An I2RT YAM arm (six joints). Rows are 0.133 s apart.
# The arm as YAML. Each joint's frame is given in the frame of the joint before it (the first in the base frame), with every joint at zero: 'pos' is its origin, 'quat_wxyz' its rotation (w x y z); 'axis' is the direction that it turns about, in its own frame. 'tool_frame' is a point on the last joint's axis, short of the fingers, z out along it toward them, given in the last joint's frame.
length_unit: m
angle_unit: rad
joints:
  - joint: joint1
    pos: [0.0, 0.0, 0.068]
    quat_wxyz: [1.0, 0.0, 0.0, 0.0]
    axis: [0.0, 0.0, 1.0]
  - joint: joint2
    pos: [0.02, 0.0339, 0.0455]
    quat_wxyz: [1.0, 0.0, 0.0, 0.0]
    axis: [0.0, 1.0, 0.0]
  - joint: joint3
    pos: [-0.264, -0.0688, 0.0]
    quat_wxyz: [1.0, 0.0, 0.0, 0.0]
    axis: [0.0, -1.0, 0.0]
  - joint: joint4
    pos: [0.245, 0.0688, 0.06]
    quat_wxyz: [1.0, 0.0, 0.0, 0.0]
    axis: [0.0, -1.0, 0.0]
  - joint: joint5
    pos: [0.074, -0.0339, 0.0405]
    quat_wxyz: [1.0, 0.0, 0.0, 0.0]
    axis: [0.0, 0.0, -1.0]
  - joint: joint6
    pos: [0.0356, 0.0, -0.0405]
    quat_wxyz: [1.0, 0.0, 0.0, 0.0]
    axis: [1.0, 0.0, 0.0]
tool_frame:
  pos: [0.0, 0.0, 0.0]
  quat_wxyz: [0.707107, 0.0, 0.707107, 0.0]
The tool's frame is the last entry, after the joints.
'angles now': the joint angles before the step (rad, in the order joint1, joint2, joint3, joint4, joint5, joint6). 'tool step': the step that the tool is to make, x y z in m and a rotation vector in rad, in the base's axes. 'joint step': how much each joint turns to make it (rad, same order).
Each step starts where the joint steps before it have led.
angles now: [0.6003 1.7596 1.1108 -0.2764 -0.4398 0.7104]
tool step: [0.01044 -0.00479 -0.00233 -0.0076 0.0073 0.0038]
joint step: [-0.0280 0.0292 0.0313 -0.0253 -0.0170 -0.0300]
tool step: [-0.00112 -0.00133 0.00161 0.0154 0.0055 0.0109]
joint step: [-0.0032 -0.0079 -0.0048 -0.0005 -0.0212 -0.0024]
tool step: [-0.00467 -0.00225 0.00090 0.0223 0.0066 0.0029]
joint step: [0.0000 -0.0211 -0.0264 0.0175 -0.0197 0.0123]
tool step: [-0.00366 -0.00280 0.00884 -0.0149 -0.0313 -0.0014]
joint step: [0.0011 -0.0331 -0.0028 -0.0201 0.0251 -0.0176]
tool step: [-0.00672 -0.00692 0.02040 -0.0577 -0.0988 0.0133]
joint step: [0.0004 -0.0685 0.0068 -0.0570 0.0729 -0.0798]
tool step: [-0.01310 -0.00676 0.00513 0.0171 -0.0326 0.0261]
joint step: [0.0030 -0.0665 -0.0575 0.0191 -0.0120 -0.0218]
